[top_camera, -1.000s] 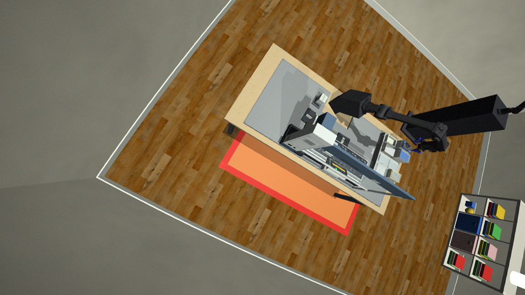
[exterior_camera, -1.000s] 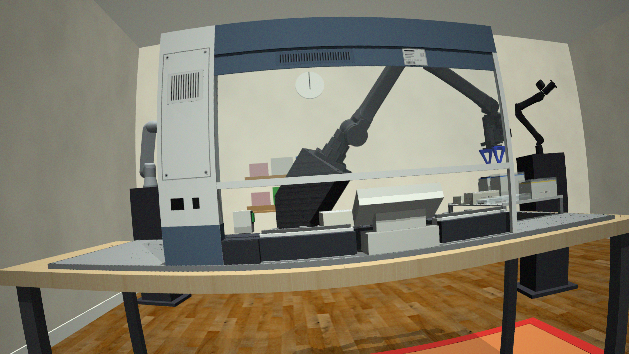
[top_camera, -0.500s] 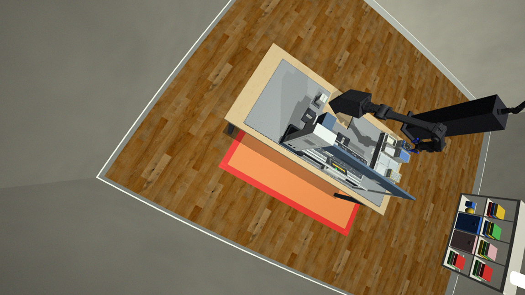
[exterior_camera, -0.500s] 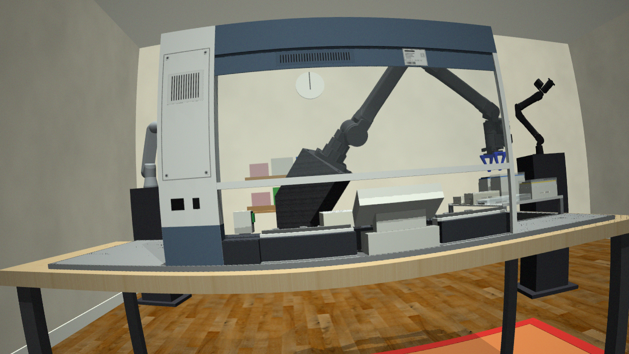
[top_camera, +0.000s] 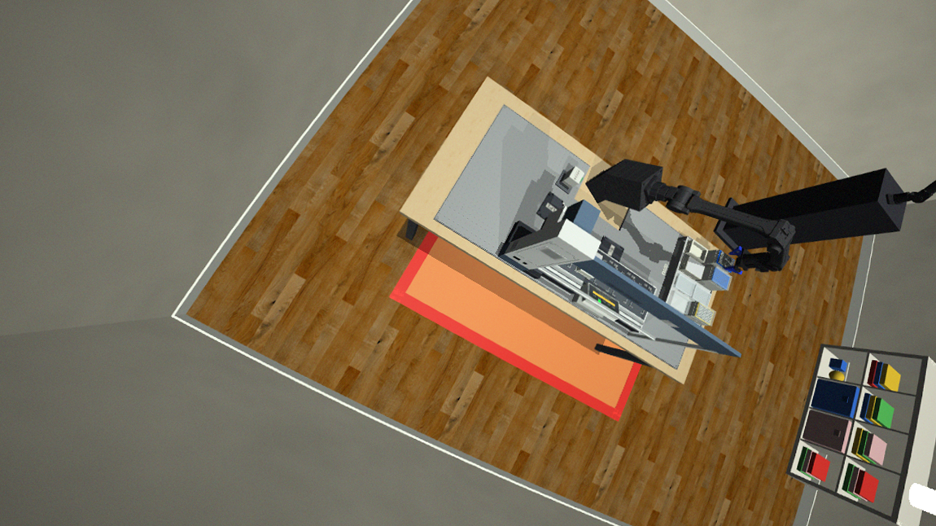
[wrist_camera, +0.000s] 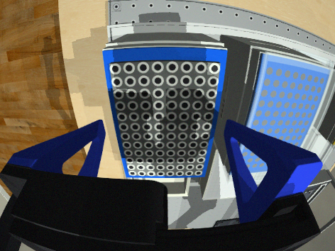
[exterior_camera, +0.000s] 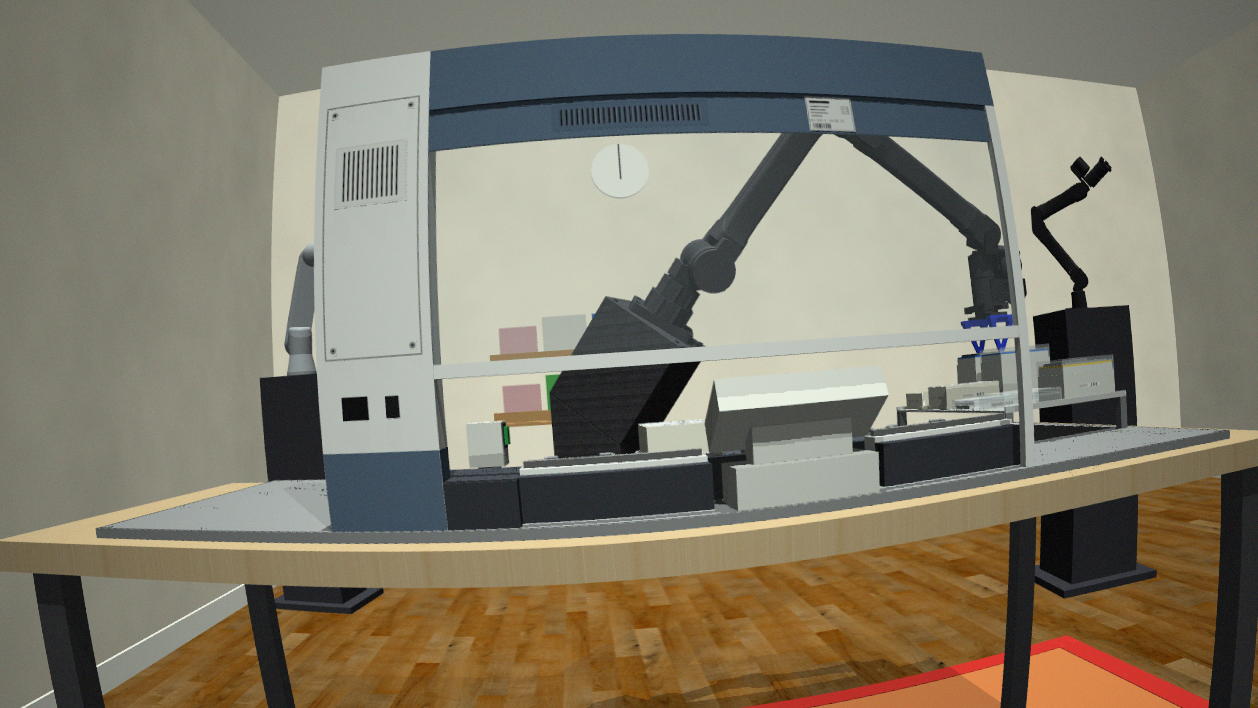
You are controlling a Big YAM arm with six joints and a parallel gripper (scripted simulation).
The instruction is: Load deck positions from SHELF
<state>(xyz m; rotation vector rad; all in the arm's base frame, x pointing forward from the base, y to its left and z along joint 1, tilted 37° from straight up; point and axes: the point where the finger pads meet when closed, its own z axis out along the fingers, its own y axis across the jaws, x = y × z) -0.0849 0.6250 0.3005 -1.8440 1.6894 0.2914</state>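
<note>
Right now my hand is 1 cm short of the blue tip rack, 1 cm to the left of it and 4 cm above it. Also, from my hand: shelf label (20 cm ahead, 20 cm to the right, 16 cm below); then pale reservoir (2 cm ahead, 14 cm to the right, 10 cm below); then shelf (17 cm ahead, 4 cm to the right, 11 cm below).
</note>
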